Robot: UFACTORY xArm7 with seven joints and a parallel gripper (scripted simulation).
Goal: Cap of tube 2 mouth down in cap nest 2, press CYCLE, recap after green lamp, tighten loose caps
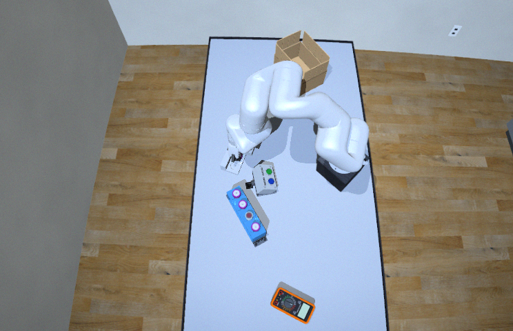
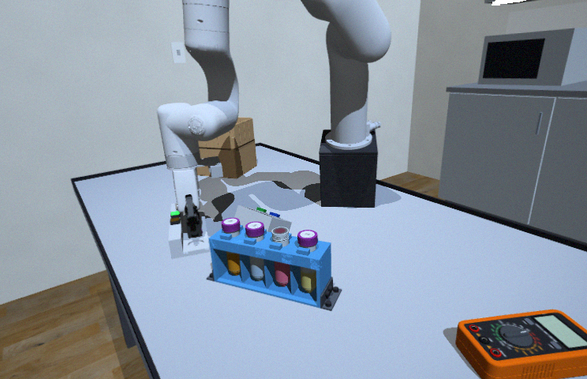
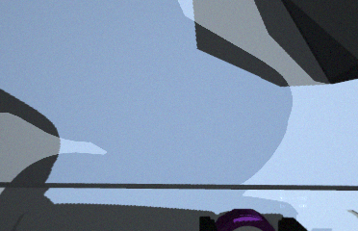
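Right now the cap marked 1 is 15 cm behind my hand, 33 cm to the left of it and 8 cm above it. From my hand the other things lie so: key housing: 14 cm behind, 9 cm to the left, 2 cm above; green ready key: 15 cm behind, 7 cm to the left, 3 cm above; purple cap marked 2: 2 cm below.
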